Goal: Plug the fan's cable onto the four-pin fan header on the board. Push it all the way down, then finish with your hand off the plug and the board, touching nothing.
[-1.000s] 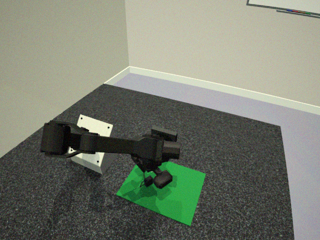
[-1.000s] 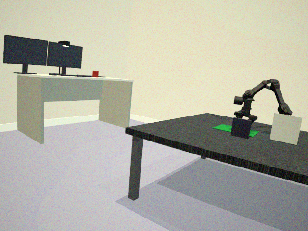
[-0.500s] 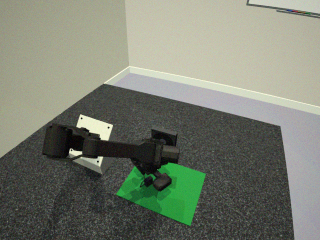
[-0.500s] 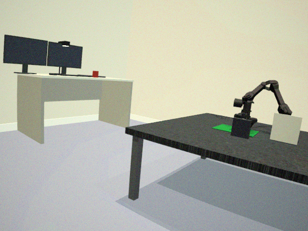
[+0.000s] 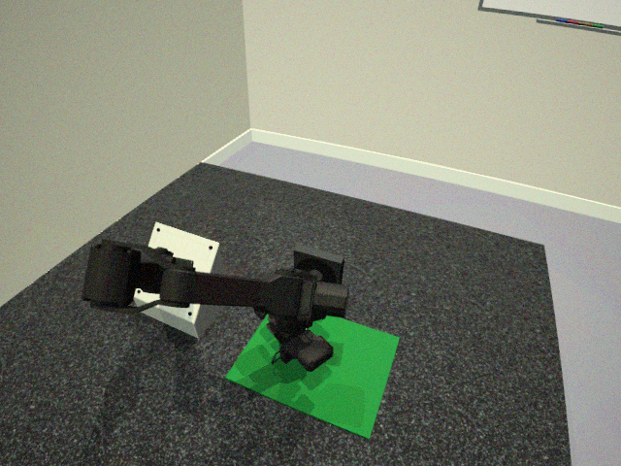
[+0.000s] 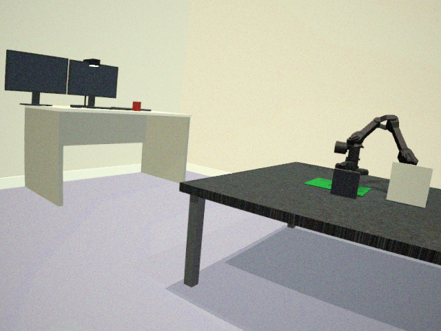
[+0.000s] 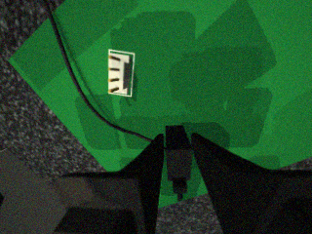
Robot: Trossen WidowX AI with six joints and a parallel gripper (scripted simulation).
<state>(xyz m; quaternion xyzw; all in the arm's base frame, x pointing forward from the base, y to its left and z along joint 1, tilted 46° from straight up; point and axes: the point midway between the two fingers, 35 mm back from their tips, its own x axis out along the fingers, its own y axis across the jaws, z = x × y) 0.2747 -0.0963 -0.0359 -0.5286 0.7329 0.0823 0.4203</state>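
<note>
Now: the green board 50 mm ahead of my gripper tip, 30 mm below it and 10 mm to the left of it. From my gripper tip the other things lie so: black fan: 200 mm to the left, 40 mm above, 10 mm behind; dark plug: 10 mm to the right, 10 mm above.
</note>
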